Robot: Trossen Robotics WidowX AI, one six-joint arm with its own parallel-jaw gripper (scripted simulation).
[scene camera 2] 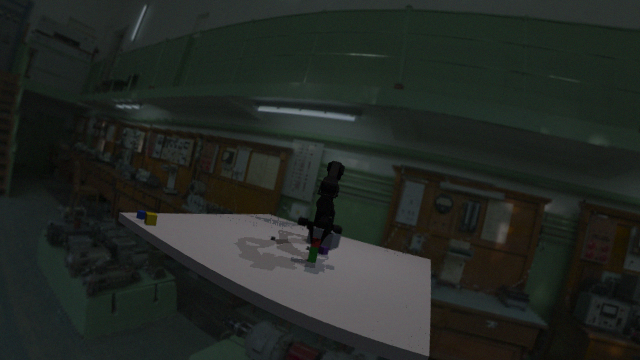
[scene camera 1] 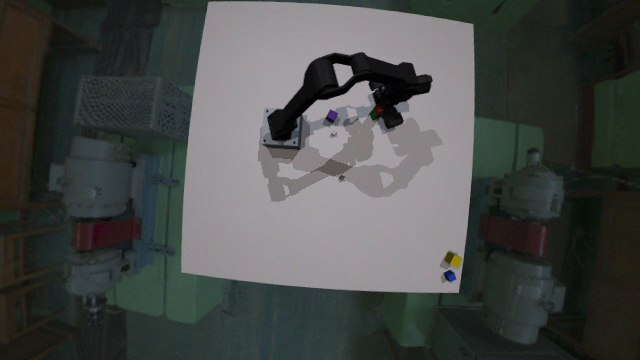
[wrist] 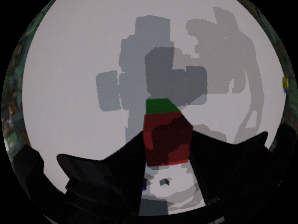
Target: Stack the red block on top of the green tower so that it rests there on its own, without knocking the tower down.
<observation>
The gripper (scene camera 1: 379,110) carries a red block.
The gripper shows as well in the wrist view (wrist: 164,133).
</observation>
